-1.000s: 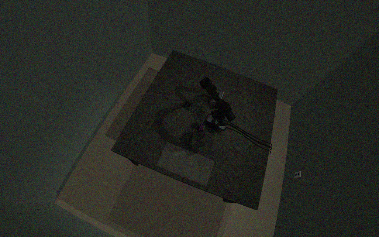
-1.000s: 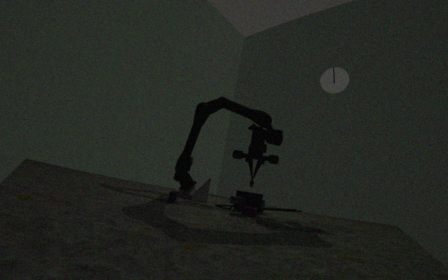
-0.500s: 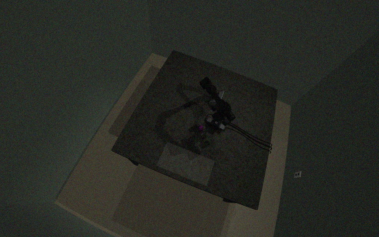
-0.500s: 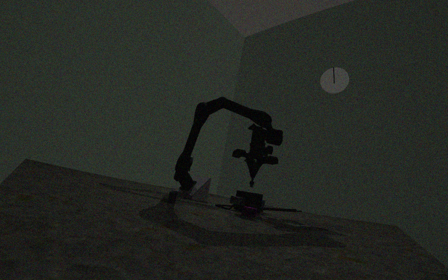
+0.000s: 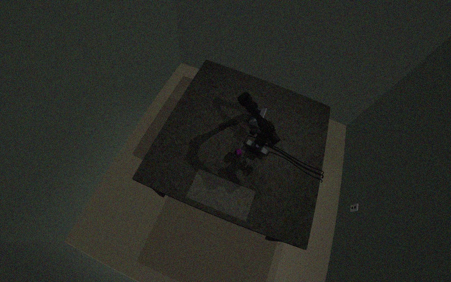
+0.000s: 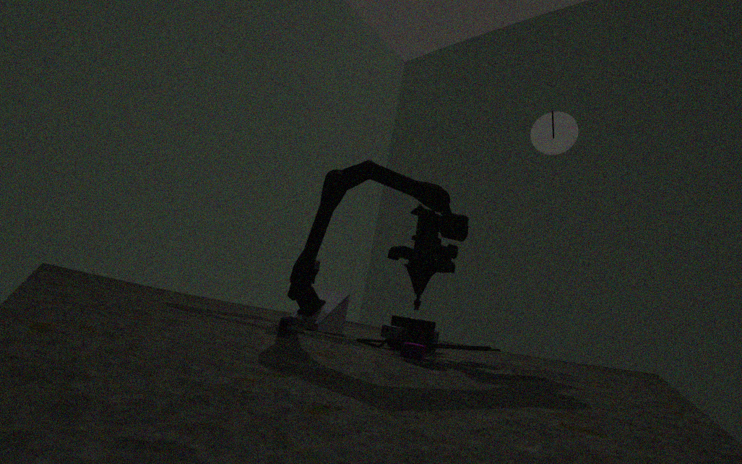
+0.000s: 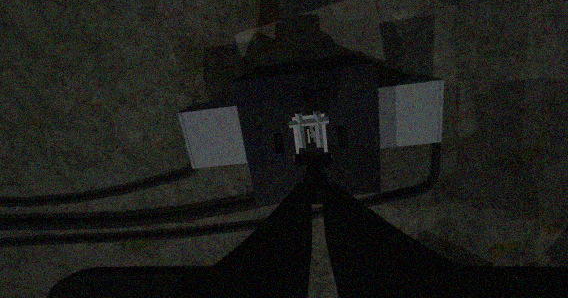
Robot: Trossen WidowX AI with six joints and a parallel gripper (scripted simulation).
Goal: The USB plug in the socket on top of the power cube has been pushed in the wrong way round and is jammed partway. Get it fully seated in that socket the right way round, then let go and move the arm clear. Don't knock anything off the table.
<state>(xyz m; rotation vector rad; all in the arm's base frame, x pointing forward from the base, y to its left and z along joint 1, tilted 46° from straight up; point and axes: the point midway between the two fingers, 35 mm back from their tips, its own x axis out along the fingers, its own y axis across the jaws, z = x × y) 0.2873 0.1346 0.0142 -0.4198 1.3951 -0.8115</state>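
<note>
The dark USB plug is 20 mm below my gripper tip. Also, from my gripper tip: magenta block: 120 mm below, 110 mm to the right, 80 mm ahead; then USB socket: 70 mm below.
</note>
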